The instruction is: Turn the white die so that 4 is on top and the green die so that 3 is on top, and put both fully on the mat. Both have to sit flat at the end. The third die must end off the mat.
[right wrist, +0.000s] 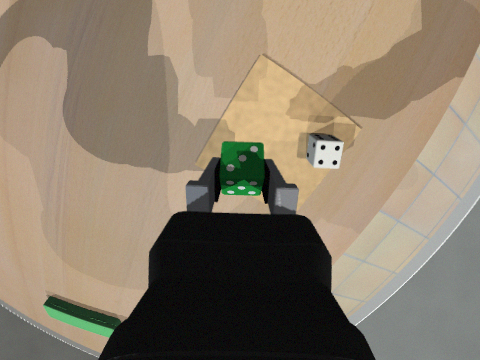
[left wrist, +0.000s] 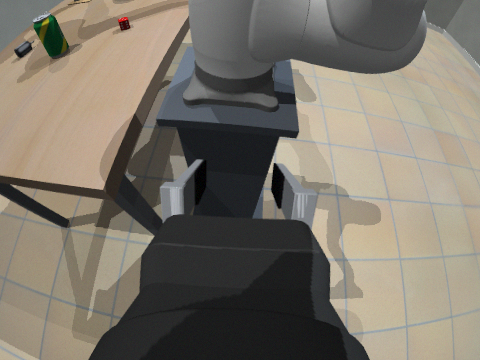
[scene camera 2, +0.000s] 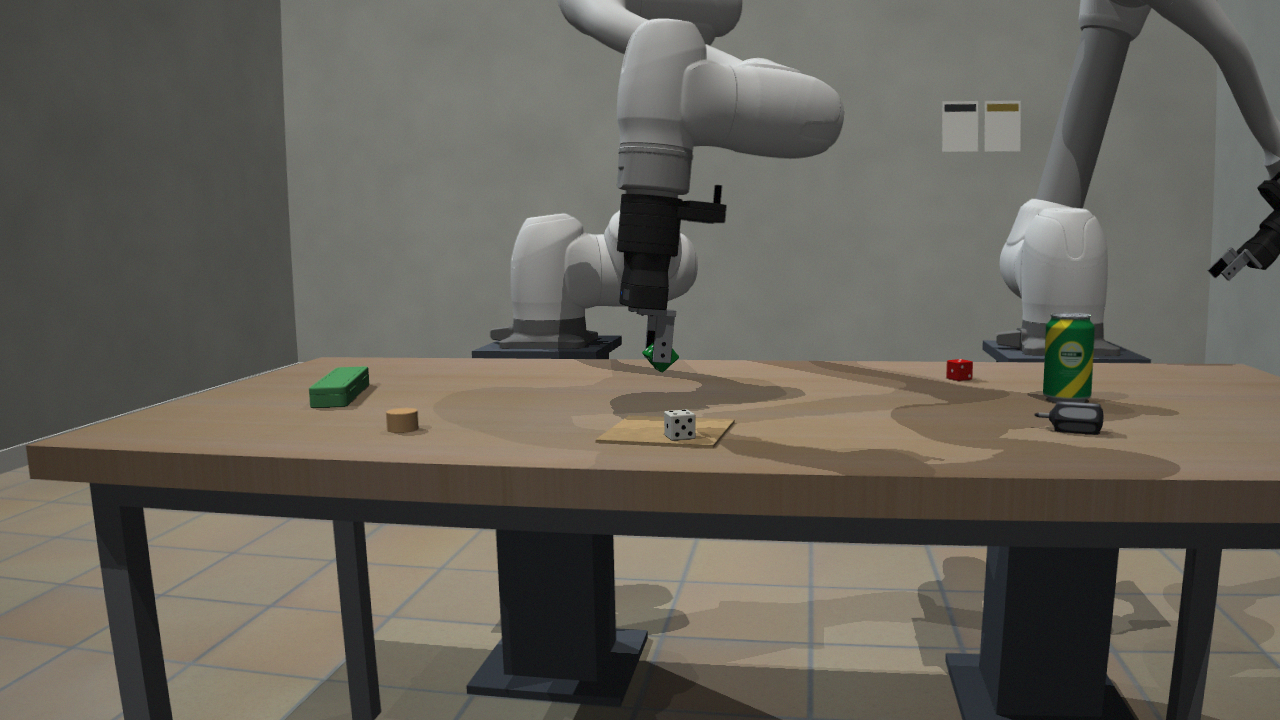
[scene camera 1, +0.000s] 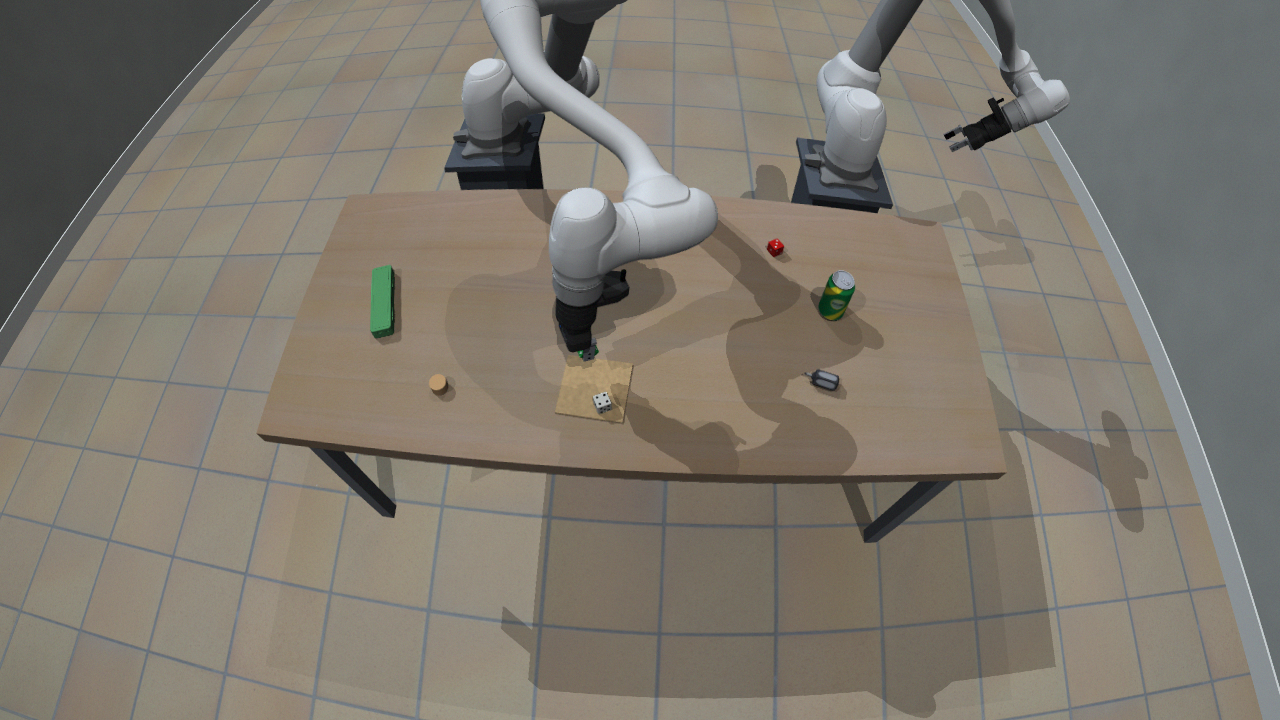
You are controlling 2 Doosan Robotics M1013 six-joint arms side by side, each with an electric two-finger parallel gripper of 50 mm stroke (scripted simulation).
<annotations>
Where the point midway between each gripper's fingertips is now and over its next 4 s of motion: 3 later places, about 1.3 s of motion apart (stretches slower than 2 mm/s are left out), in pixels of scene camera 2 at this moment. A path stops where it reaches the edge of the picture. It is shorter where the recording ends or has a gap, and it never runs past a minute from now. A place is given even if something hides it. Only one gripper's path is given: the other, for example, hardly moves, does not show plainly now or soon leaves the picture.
The right gripper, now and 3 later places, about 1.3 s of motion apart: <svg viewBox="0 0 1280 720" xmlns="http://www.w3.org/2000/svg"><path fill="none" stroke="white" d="M657 360L659 361L660 371L660 406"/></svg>
</annotations>
